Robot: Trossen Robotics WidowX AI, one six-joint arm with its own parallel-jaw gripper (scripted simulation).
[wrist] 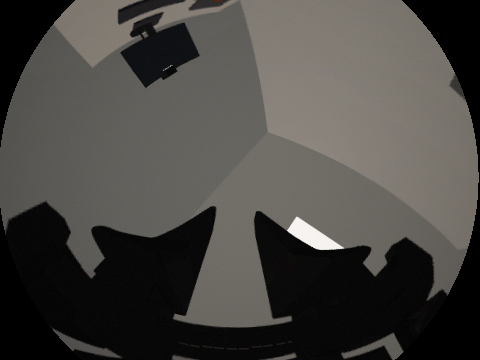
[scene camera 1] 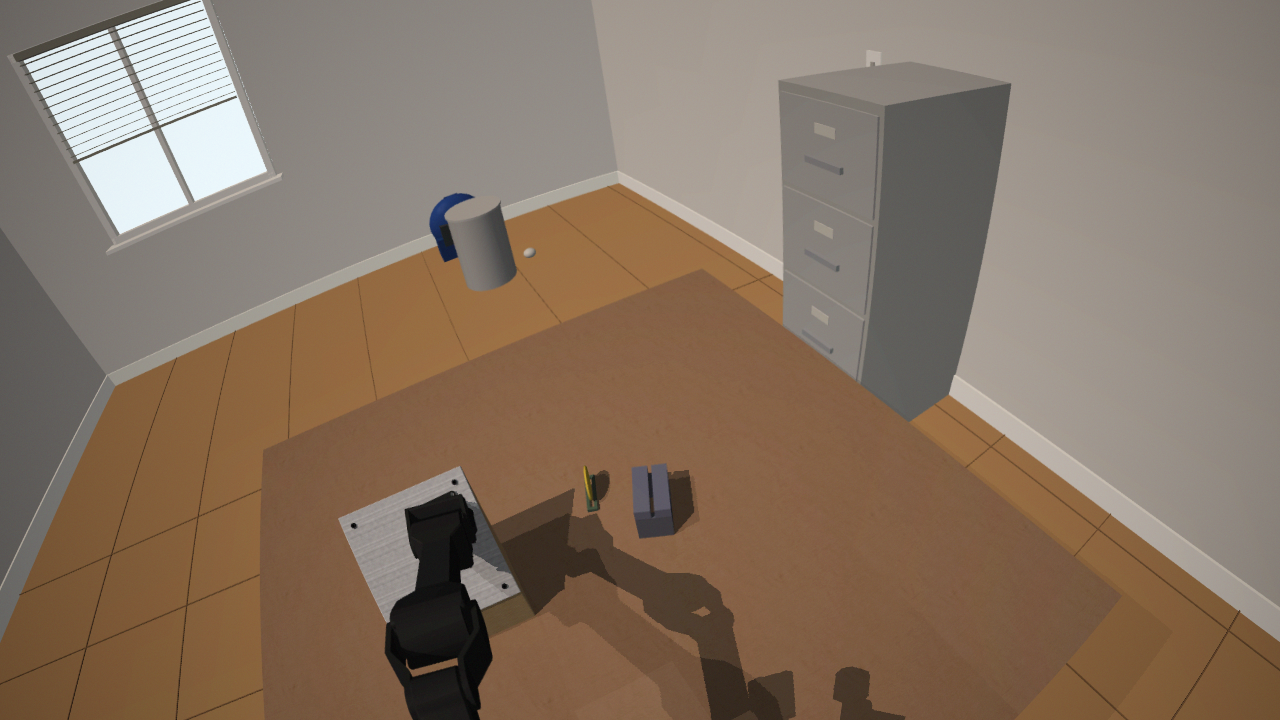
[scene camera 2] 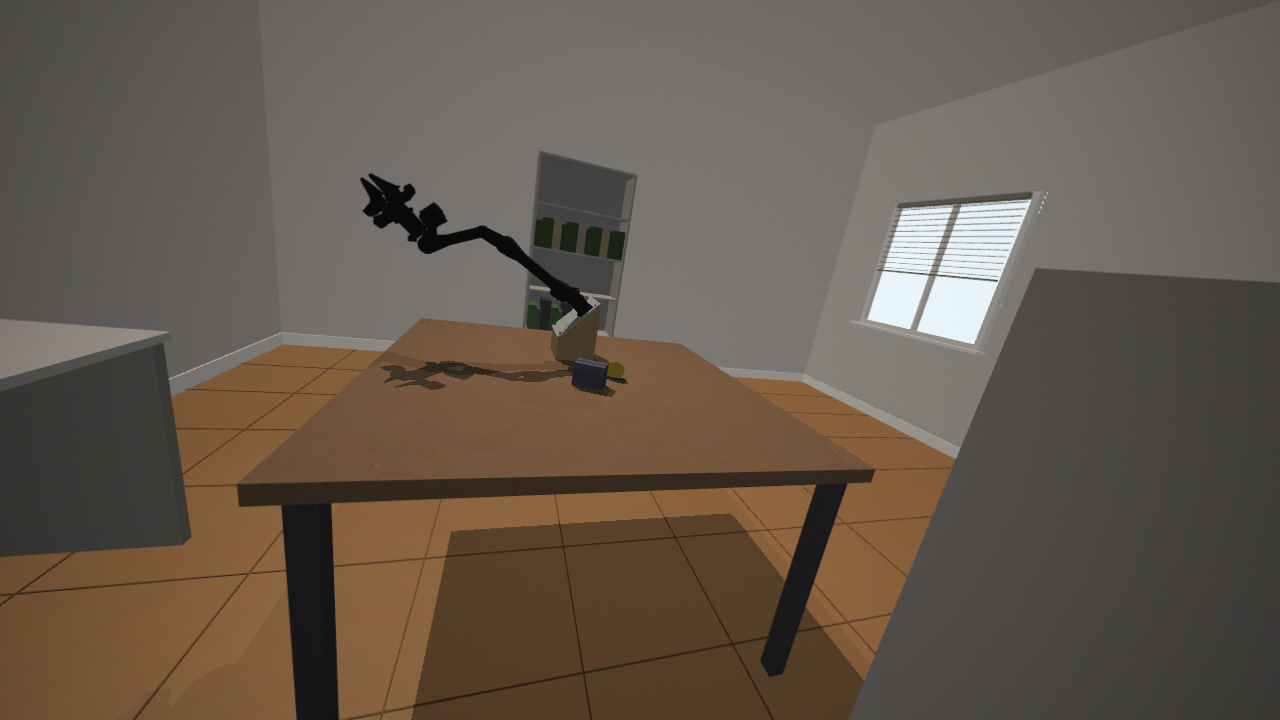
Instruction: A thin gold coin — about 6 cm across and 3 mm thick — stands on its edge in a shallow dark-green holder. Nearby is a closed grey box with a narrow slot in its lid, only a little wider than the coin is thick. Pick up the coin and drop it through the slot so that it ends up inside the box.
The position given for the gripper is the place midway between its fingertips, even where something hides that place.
Observation:
In view: the gripper point(scene camera 2: 365, 176).
The gripper shows as well in the wrist view point(wrist: 235, 213).

